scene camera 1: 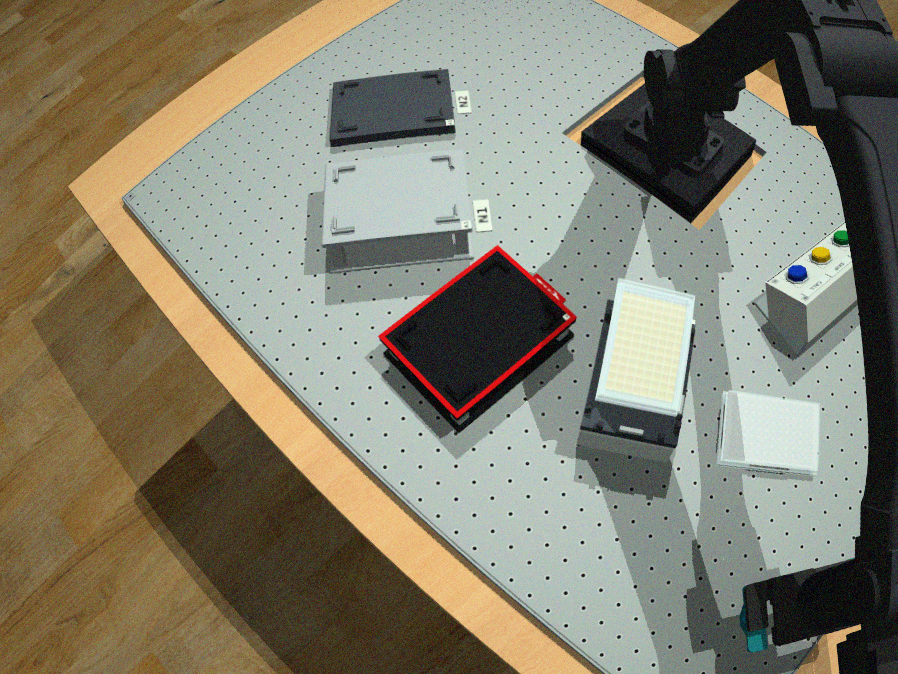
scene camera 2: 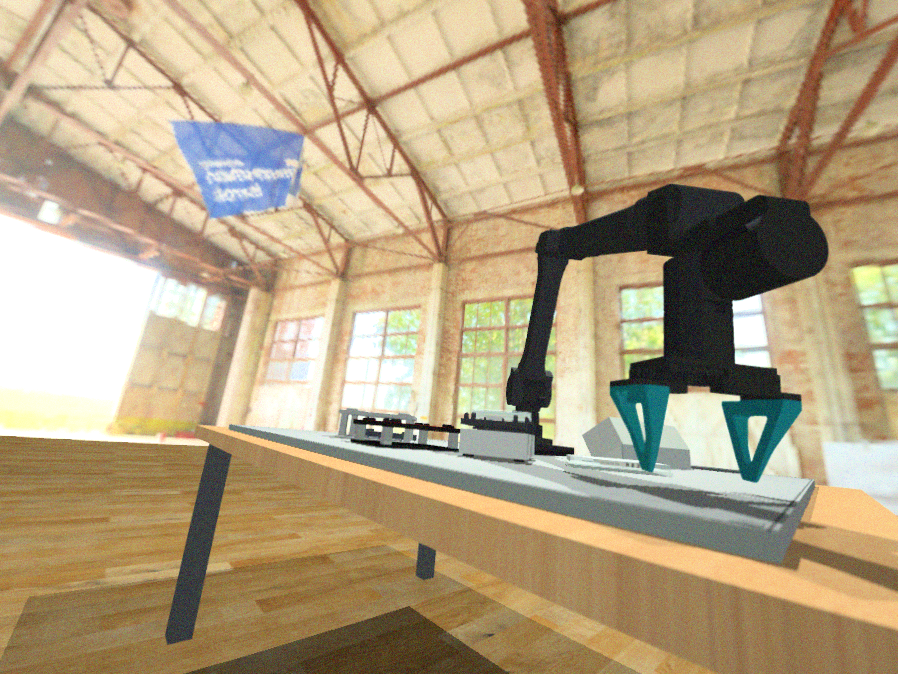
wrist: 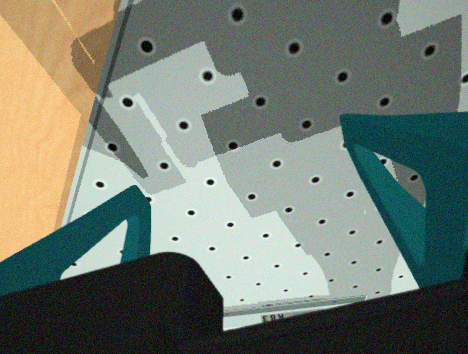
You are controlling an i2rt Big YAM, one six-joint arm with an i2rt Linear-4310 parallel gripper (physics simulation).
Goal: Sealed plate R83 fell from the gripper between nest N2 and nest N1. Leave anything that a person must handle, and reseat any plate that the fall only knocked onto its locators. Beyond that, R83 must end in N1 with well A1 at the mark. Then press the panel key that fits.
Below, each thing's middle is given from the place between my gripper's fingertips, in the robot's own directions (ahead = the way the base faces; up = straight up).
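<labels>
There's a white sealed plate (scene camera 1: 757,432) here, and my hand is 10 mm above it, 160 mm past it and 130 mm to the left of it. Then there's a black plate with red outline (scene camera 1: 478,327), which is 20 mm above my hand, 450 mm to the right of it and 40 mm behind it.
</labels>
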